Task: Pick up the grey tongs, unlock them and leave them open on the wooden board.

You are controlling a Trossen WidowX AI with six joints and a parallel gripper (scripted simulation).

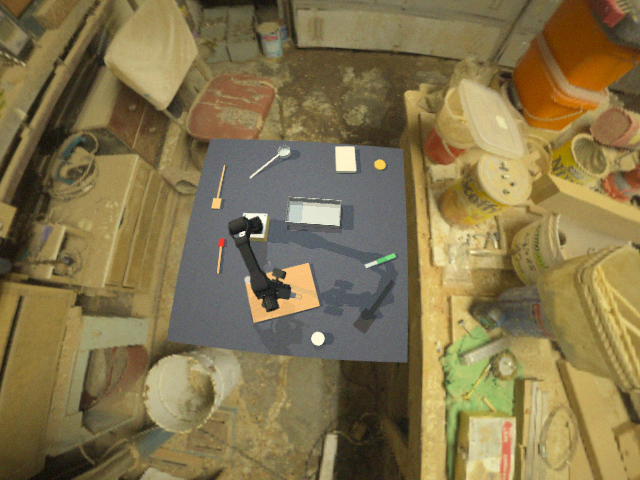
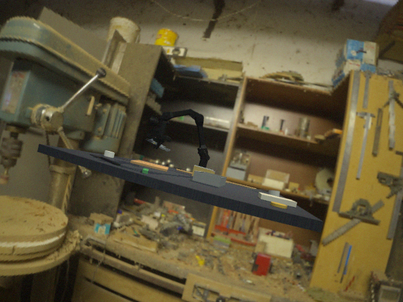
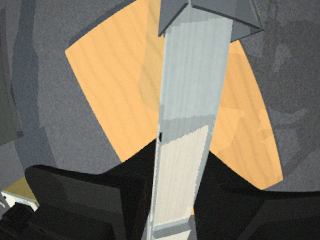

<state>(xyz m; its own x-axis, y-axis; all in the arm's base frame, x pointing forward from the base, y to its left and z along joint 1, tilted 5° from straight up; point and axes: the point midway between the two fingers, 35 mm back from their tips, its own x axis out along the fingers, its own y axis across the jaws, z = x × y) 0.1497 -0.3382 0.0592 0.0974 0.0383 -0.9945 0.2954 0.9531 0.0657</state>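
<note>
The wooden board lies 1 cm behind my gripper tip and 12 cm below it. Also, from my gripper tip: black spatula: 49 cm ahead, 8 cm to the right, 12 cm below; then white puck: 19 cm ahead, 23 cm to the right, 11 cm below; then grey roasting tin: 16 cm ahead, 45 cm to the left, 10 cm below.
</note>
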